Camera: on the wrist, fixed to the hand. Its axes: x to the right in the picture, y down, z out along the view.
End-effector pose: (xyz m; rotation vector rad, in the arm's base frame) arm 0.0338 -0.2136 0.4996 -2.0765 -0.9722 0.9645
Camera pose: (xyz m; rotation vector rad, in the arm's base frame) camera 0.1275 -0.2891 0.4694 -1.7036 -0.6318 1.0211
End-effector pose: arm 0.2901 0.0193 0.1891 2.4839 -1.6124 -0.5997
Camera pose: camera 0.2364 -0.0222 0.2929 -2.3844 1.6581 0.1348
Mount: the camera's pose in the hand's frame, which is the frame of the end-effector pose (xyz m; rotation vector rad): -0.0089 0.0955 -0.0787 0.4693 0.0552 0.0101
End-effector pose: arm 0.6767 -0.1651 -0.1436 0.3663 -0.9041 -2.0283
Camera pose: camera 0.7821 -0.2293 -0.1305 0.6667 -1.3427 -1.7724
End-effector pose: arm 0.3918 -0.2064 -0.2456 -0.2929 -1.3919 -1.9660
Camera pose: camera 0.4767 -0.2901 -0.2114 -0.0268 -1.7545 -1.5650
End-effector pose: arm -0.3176 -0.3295 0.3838 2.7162 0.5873 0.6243
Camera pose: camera -0.3311 -0.4022 0.4834 -2.8238 -0.7401 -0.5667
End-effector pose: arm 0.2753 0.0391 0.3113 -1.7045 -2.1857 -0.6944
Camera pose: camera 0.3641 0.0078 0.3921 -1.4314 -2.0877 -0.1948
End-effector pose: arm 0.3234 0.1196 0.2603 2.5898 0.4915 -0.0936
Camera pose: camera 0.3476 0.0776 0.3745 3.0598 0.5270 -0.1496
